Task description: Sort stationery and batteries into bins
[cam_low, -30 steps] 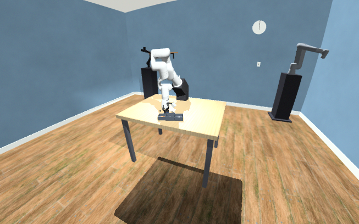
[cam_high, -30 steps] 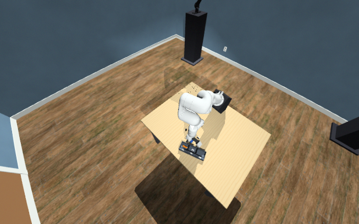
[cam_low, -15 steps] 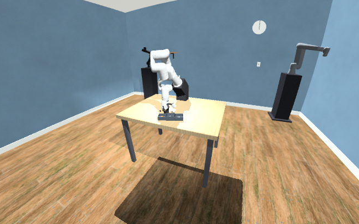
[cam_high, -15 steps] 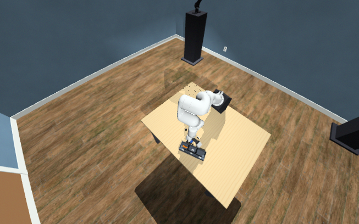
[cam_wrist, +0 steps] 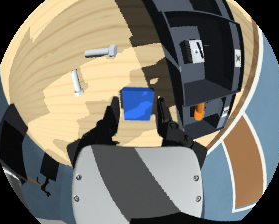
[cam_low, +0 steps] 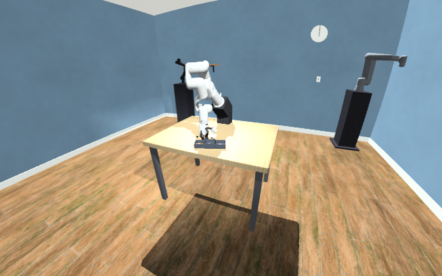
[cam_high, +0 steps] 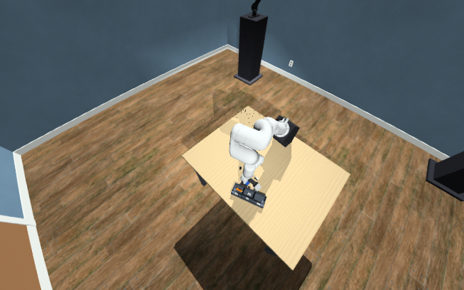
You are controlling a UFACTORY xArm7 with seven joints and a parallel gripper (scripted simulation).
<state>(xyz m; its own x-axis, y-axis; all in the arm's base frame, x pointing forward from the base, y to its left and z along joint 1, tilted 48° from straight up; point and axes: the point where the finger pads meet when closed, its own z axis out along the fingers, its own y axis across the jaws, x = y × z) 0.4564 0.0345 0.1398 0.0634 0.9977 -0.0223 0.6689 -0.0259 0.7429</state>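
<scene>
Right now my hand is 2 cm above the blue block. Also, from my hand: dark double bin 8 cm to the left, 7 cm ahead; pencil sharpener 8 cm to the left, 6 cm ahead, 1 cm below; orange battery 9 cm ahead, 1 cm below.
</scene>
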